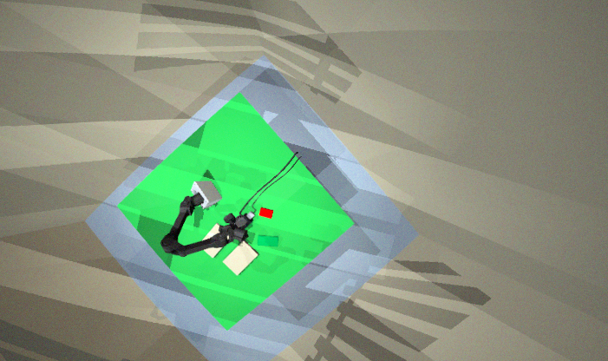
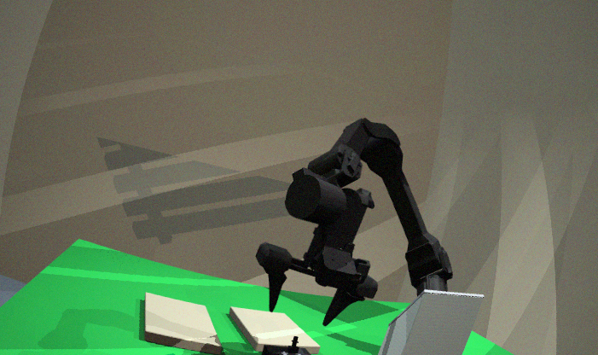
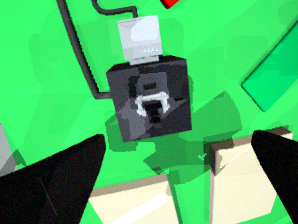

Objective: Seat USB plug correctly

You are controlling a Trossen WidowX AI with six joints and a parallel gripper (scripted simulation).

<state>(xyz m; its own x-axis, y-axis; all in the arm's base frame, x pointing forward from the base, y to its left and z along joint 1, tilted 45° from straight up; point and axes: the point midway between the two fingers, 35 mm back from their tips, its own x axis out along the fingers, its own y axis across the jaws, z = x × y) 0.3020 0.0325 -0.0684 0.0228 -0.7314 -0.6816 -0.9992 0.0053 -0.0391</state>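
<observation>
The usb plug is 10 mm behind my gripper tip, 10 mm to the right of it and 60 mm below it. Round my gripper tip: red block: 50 mm ahead, 150 mm to the left, 140 mm below; then dark green translucent piece: 210 mm ahead, 20 mm to the left, 150 mm below.
</observation>
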